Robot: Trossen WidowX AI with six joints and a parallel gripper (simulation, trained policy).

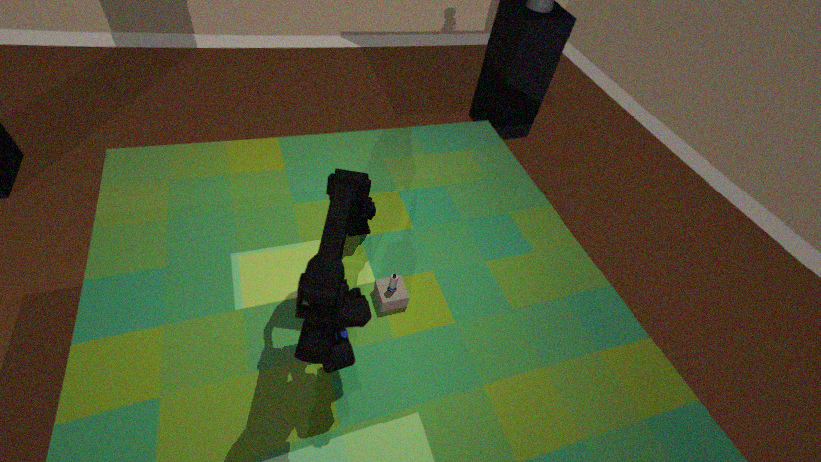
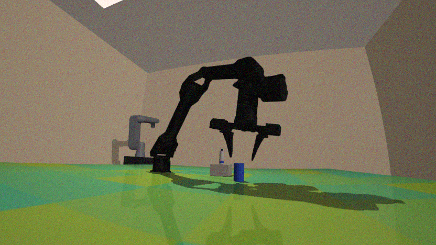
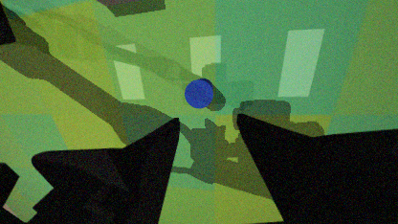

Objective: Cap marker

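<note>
The blue cap lies 10 mm behind my gripper tip, 20 mm to the left of it and 40 mm below it. Round my gripper tip: grey holder block (100 mm behind, 170 mm to the left, 40 mm below).
</note>
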